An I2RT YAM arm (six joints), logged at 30 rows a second.
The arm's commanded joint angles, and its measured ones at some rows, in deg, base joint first. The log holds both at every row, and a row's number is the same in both.
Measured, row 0:
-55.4, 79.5, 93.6, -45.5, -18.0, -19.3
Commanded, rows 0 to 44:
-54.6, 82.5, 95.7, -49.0, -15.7, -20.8
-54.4, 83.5, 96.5, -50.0, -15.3, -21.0
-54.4, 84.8, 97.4, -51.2, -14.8, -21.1
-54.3, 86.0, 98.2, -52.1, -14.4, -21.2
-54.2, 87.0, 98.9, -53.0, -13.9, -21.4
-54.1, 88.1, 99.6, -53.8, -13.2, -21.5
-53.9, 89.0, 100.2, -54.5, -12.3, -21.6
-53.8, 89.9, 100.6, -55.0, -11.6, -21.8
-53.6, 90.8, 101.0, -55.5, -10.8, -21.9
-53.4, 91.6, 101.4, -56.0, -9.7, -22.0
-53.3, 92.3, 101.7, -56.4, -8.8, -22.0
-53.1, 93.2, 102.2, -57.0, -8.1, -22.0
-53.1, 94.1, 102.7, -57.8, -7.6, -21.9
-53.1, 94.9, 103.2, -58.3, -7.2, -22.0
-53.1, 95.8, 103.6, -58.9, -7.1, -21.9
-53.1, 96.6, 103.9, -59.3, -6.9, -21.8
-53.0, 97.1, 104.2, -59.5, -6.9, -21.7
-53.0, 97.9, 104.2, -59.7, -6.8, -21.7
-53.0, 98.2, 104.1, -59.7, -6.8, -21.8
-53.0, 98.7, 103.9, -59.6, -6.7, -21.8
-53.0, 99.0, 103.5, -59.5, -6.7, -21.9
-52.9, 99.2, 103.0, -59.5, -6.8, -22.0
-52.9, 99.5, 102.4, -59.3, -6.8, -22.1
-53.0, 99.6, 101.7, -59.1, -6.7, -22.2
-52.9, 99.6, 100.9, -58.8, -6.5, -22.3
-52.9, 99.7, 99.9, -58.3, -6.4, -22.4
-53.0, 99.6, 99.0, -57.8, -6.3, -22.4
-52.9, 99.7, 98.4, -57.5, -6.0, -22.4
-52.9, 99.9, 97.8, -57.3, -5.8, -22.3
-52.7, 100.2, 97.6, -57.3, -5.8, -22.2
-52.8, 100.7, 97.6, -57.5, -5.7, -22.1
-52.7, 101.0, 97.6, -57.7, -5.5, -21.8
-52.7, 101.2, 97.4, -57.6, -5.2, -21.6
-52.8, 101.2, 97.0, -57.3, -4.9, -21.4
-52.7, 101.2, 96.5, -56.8, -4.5, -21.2
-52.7, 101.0, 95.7, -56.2, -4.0, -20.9
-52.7, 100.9, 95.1, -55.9, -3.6, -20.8
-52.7, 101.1, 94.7, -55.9, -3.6, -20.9
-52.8, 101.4, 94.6, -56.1, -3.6, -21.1
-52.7, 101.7, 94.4, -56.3, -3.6, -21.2
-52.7, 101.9, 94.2, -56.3, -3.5, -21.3
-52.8, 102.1, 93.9, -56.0, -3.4, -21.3
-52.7, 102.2, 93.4, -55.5, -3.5, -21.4
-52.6, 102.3, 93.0, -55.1, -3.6, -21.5
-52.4, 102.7, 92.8, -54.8, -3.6, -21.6
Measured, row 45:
-52.8, 102.2, 93.3, -56.0, -3.7, -21.2
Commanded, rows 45 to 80:
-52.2, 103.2, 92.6, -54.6, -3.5, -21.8
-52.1, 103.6, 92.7, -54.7, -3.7, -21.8
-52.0, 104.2, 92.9, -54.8, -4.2, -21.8
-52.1, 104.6, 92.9, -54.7, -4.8, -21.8
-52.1, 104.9, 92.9, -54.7, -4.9, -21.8
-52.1, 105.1, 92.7, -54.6, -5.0, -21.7
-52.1, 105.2, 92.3, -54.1, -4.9, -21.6
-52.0, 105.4, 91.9, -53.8, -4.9, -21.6
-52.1, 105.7, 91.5, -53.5, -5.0, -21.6
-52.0, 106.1, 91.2, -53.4, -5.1, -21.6
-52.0, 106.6, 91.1, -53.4, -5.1, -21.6
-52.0, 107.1, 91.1, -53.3, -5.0, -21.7
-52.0, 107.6, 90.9, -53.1, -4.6, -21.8
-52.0, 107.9, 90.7, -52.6, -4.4, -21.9
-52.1, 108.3, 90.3, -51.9, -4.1, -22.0
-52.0, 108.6, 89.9, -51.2, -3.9, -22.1
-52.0, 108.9, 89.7, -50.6, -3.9, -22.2
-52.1, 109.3, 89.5, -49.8, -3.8, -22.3
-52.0, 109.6, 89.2, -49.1, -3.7, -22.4
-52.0, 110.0, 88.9, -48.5, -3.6, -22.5
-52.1, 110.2, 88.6, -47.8, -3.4, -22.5
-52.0, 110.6, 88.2, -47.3, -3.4, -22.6
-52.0, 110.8, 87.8, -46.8, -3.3, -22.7
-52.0, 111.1, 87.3, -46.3, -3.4, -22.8
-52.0, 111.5, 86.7, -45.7, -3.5, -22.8
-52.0, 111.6, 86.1, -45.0, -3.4, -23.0
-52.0, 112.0, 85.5, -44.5, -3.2, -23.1
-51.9, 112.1, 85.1, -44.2, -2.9, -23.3
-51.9, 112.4, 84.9, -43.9, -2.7, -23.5
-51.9, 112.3, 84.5, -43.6, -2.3, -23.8
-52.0, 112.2, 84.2, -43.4, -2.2, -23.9
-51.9, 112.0, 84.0, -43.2, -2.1, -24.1
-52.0, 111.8, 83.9, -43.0, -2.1, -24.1
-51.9, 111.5, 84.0, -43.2, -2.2, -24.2
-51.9, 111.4, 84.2, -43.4, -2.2, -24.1
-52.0, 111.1, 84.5, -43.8, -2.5, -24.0
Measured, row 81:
-52.0, 110.5, 84.9, -41.8, -3.6, -23.7
